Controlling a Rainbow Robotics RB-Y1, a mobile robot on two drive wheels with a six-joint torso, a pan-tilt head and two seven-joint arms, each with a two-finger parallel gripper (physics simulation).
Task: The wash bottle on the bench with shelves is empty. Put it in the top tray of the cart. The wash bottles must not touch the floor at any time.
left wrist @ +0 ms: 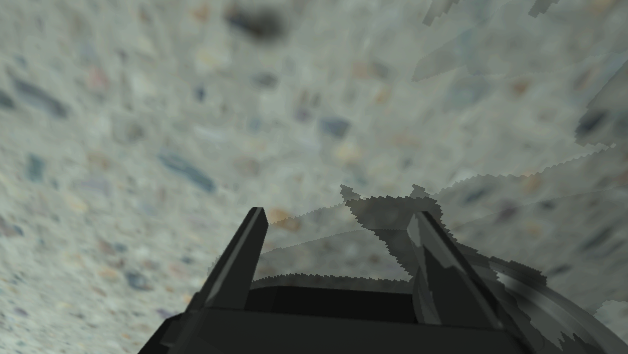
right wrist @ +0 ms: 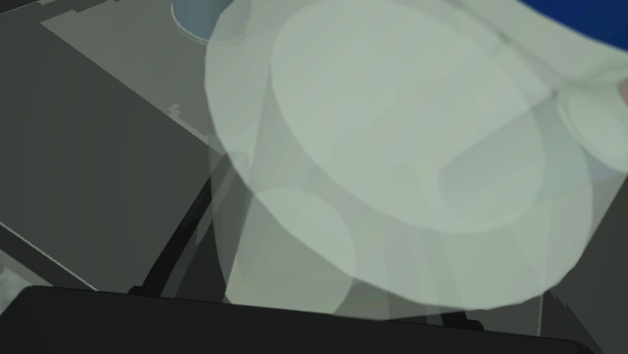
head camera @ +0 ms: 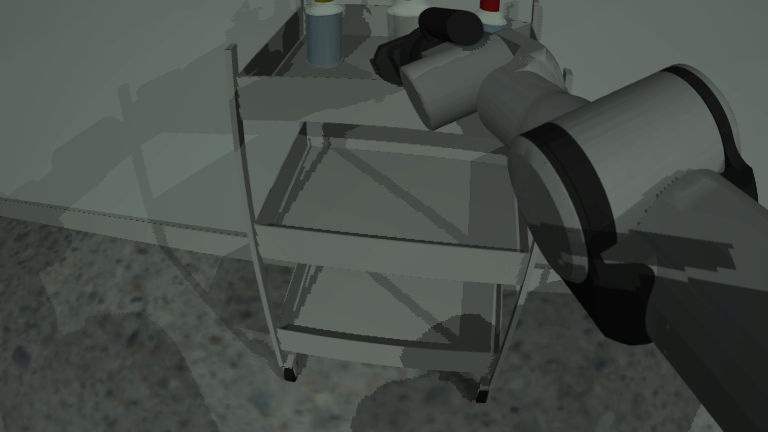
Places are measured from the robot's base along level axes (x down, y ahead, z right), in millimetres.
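Pixels of known places: left gripper, between the fingertips: [left wrist: 335,218]; right gripper, between the fingertips: [right wrist: 317,176].
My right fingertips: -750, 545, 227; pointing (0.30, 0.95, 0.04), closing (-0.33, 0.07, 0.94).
Observation:
For each thing: its middle in the pictures, then the offset to it from my right fingertips, as dx, dy, dz.
- empty wash bottle, middle of its body: [right wrist: 392,107] [head camera: 410,15] -54, -11, -1
- blue-filled bottle, middle of its body: [head camera: 325,18] +0, +155, -91
The empty wash bottle [head camera: 402,24] [right wrist: 400,100] is whitish and see-through, with a blue cap at the upper right of the right wrist view. My right gripper [right wrist: 317,176] is shut on it, within the outline of the cart's top tray [head camera: 322,96] [right wrist: 140,75]. In the head camera view the gripper and arm hide the bottle's lower part, so whether its base touches the tray cannot be told. My left gripper [left wrist: 335,218] is open and empty, above the speckled floor.
A blue-filled bottle [head camera: 324,37] [right wrist: 200,20] with a yellow cap stands in the top tray at the left. A red-capped bottle [head camera: 493,18] [right wrist: 600,125] is at the right, partly behind my right arm. The middle tray [head camera: 386,252] and bottom tray [head camera: 375,346] are below.

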